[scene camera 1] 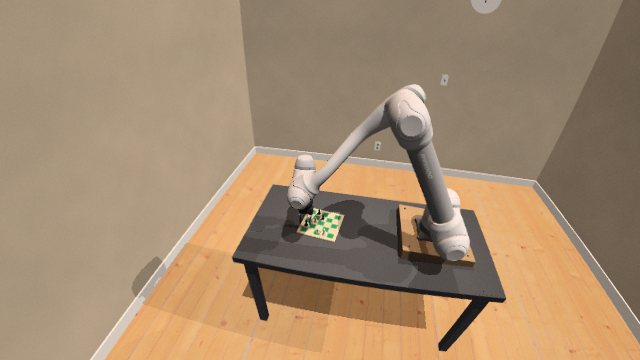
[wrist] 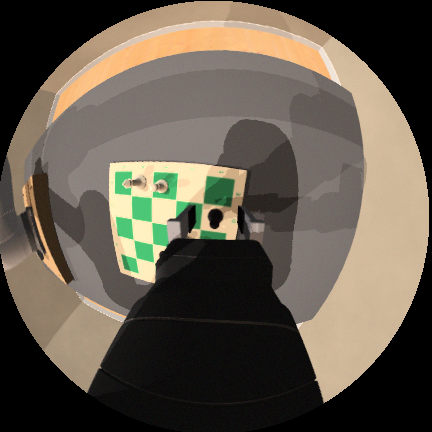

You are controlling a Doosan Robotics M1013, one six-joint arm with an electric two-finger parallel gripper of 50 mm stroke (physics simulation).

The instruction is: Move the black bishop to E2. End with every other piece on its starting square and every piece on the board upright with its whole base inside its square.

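Frame: origin at the arm's base, x down, y ahead, z right, level; millimetres.
Seen in the pictures: gripper, fingertip midpoint: (scene camera 1: 305, 223) (wrist: 216, 213); arm's base, link origin: (wrist: 34, 227).
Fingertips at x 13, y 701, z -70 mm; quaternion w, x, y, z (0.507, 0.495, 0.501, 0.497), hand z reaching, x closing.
Note:
Offsets run from my fingertips to a thing's top centre. "spot": to the spot under its first point. Level surfaces: height alone.
The green-and-cream board (scene camera 1: 335, 239) (wrist: 115, 240) lies on the table. My gripper (scene camera 1: 306, 216) (wrist: 216, 213) is open and empty over the board's far side from the arm base. A black piece {dx -19, dy -2, dz +9 mm} (scene camera 1: 306, 223) (wrist: 215, 217) shows between the spread fingers in the wrist view, upright on a light square of the outermost column, second from the top. Whether it is the bishop I cannot tell. Two more dark pieces, one at the back {spot: dx +12, dy -55, dz +118 mm} (scene camera 1: 319, 212) and one beside it {dx -7, dy -84, dz +79 mm} (scene camera 1: 323, 218), stand on the board; the gripper body hides that part in the wrist view.
A taller white piece {dx -19, dy -114, dz -39 mm} (scene camera 1: 324, 231) (wrist: 137, 182) and a shorter white piece {dx -7, dy -78, dz -32 mm} (scene camera 1: 318, 232) (wrist: 160, 186) stand near one board edge. Another pale piece {dx -7, dy -47, dz +50 mm} (scene camera 1: 314, 220) stands near the gripper. The arm base is on a wooden plate (scene camera 1: 407, 252) on the dark table {dx +31 mm} (scene camera 1: 360, 267).

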